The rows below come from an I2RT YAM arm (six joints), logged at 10 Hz.
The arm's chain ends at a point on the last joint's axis. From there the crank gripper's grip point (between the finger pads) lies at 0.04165 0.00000 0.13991 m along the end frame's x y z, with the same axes.
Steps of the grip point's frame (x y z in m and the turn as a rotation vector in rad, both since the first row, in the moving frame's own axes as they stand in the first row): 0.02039 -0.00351 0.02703 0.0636 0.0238 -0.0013; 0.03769 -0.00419 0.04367 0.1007 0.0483 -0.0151; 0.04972 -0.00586 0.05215 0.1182 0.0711 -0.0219; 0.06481 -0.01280 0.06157 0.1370 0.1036 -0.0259; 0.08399 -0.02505 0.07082 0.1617 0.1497 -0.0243; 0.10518 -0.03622 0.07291 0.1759 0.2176 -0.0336
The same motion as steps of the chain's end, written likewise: 0.01708 0.00541 0.02834 0.0636 0.0238 -0.0013; 0.03111 0.01045 0.04658 0.1007 0.0483 -0.0151; 0.04010 0.01147 0.05648 0.1182 0.0711 -0.0219; 0.05087 0.00724 0.06800 0.1370 0.1036 -0.0259; 0.06397 -0.00186 0.08047 0.1617 0.1497 -0.0243; 0.07655 -0.01084 0.08742 0.1759 0.2176 -0.0336
